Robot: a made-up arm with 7 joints. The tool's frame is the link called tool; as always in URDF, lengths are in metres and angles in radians.
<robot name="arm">
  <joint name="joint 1" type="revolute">
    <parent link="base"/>
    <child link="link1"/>
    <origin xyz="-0.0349 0.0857 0.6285" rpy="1.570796 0 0"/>
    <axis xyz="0 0 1"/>
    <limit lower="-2.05" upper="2.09" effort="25" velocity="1.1"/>
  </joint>
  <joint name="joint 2" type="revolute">
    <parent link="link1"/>
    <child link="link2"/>
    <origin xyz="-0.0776 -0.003 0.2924" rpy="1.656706 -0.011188 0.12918"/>
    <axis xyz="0 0 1"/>
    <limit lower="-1.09" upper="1.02" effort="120" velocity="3.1"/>
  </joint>
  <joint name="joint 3" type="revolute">
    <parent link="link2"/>
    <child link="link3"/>
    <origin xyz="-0.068 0.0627 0.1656" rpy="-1.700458 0 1.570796"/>
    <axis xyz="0 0 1"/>
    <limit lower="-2.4" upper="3.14" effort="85" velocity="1.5"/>
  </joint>
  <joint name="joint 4" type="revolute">
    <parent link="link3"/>
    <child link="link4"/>
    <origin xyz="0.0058 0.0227 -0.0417" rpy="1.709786 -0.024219 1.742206"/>
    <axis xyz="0 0 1"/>
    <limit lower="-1.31" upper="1.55" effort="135" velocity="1.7"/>
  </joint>
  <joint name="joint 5" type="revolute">
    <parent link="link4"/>
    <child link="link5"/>
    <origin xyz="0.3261 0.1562 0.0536" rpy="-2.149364 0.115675 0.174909"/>
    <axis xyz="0 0 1"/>
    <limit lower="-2.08" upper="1.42" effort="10" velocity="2.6"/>
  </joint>
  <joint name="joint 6" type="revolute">
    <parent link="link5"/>
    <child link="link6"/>
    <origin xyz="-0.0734 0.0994 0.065" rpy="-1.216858 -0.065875 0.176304"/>
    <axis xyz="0 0 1"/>
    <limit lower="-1.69" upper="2.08" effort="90" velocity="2.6"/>
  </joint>
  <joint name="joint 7" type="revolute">
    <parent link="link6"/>
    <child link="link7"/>
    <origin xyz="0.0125 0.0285 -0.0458" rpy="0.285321 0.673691 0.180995"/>
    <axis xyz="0 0 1"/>
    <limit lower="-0.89" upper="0.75" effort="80" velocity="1.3"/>
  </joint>
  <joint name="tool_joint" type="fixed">
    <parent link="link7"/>
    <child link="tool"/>
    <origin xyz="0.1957 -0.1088 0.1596" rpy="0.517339 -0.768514 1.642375"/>
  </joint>
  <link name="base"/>
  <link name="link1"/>
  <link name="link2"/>
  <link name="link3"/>
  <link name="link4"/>
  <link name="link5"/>
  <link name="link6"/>
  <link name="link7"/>
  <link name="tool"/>
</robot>
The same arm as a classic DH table. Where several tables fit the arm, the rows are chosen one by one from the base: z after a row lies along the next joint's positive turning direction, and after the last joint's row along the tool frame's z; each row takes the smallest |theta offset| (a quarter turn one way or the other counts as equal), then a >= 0, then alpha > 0; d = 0 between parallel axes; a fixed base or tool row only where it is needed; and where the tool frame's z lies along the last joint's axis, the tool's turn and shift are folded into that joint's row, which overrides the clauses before.
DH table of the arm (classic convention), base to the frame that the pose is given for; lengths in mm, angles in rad. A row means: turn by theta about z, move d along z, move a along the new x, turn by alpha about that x. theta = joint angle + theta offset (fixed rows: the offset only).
base (fixed): a -34.9  alpha 1.5708  d 628.5  theta0 0
joint 1: a -77.3  alpha 1.6567  d 206.1  theta0 0.1301
joint 2: a -62.7  alpha 1.7005  d 167.3  theta0 -1.5596
joint 3: a 21.3  alpha 1.7097  d 28.2  theta0 -1.396
joint 4: a 354.6  alpha -2.145  d 109  theta0 0.2746
joint 5: a -52.1  alpha -1.2177  d 107.8  theta0 0.3385
joint 6: a 30.7  alpha 0.7228  d 68.2  theta0 1.2421
joint 7: a 67.4  alpha 0.8958  d -4  theta0 -0.4742
tool (fixed): a 0  alpha 0  d 273.5  theta0 1.0979
Joint limits (rad, base to tool): -2.05..2.09 -1.09..1.02 -2.4..3.14 -1.31..1.55 -2.08..1.42 -1.69..2.08 -0.89..0.75

